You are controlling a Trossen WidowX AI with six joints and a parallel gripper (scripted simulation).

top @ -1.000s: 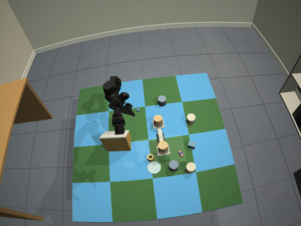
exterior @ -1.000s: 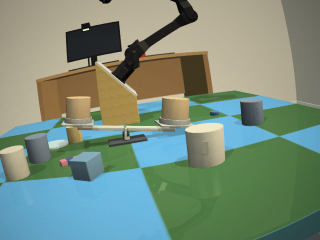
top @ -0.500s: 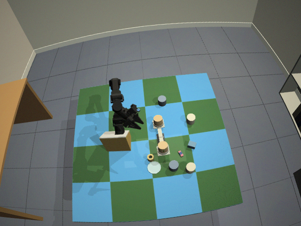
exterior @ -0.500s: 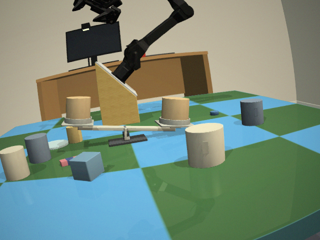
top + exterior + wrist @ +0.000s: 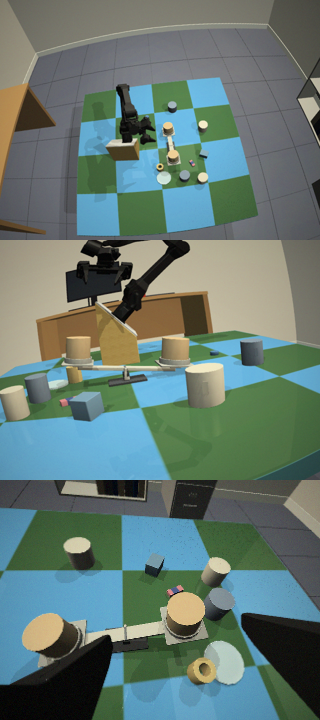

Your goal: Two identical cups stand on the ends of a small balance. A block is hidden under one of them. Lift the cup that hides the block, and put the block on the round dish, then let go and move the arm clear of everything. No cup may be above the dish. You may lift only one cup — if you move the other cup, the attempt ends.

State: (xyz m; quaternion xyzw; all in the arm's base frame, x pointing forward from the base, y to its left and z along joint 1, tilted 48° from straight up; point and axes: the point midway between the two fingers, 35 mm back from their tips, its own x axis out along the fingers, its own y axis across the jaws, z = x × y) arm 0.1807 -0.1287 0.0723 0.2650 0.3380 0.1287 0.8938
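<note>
My gripper tip is now 80 mm short of the grey block, 180 mm to the right of it and 240 mm above it. From my gripper tip the other things lie so: pale round dish 30 mm ahead, 190 mm to the right, 280 mm below; then pink-and-blue piece 240 mm ahead, 90 mm to the right, 270 mm below; then blue-grey cube 330 mm ahead, 30 mm to the right, 260 mm below.
</note>
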